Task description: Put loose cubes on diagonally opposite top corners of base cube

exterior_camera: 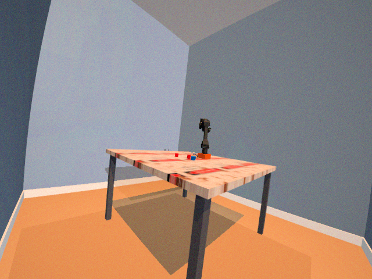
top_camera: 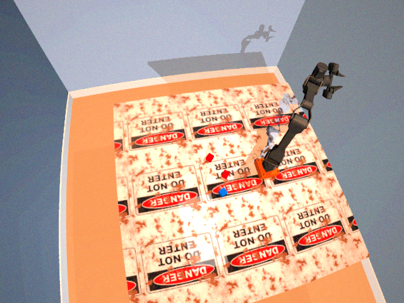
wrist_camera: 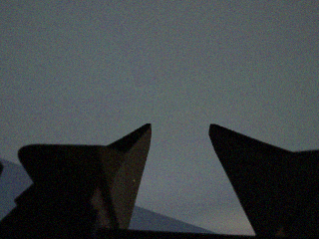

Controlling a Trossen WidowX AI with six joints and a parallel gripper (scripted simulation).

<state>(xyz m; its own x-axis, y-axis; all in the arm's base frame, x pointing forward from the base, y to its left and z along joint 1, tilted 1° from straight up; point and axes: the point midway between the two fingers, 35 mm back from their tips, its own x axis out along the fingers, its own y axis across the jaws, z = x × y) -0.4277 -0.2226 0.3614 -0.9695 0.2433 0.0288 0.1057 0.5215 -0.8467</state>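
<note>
My gripper tip is 750 mm short of the blue base cube, 410 mm above it and 280 mm to the right of it.
</note>
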